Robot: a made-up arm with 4 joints.
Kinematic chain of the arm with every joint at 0, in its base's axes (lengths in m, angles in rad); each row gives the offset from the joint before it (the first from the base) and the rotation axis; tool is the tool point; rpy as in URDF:
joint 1: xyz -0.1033 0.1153 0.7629 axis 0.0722 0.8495 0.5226
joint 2: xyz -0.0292 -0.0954 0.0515 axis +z
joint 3: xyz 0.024 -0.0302 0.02 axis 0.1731 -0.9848 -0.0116
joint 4: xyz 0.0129 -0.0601 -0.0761 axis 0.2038 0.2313 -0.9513
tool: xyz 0.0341 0.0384 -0.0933 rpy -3.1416 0 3.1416
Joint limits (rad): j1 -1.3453..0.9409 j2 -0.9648..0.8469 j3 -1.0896..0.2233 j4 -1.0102..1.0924
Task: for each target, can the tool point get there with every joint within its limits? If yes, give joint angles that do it. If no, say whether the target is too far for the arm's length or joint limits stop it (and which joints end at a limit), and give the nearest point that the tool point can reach.
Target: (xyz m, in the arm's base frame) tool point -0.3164 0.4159 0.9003
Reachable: no: too far | nearest point -0.2565 0.0801 0.7113 | short by 0.390 m
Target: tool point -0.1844 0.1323 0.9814
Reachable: no: joint limits stop it (at a limit: joint 1, joint 2, joint 3, joint 4) | nearest point -0.1976 -0.0005 0.8342 | short by 0.199 m
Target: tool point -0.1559 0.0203 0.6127
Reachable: yes | joints -0.9570 -0.7151 -0.6085 -0.0214
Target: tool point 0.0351 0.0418 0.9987
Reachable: no: joint limits stop it (at a limit: joint 1, joint 2, joint 3) | nearest point -0.0419 -0.0052 0.7917 | short by 0.226 m
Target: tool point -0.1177 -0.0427 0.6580
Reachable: yes | joints -1.0127 -0.5383 -0.1146 -0.5891
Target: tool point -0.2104 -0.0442 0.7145
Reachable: yes | joints 0.4011 -0.5325 -0.7697 0.3713
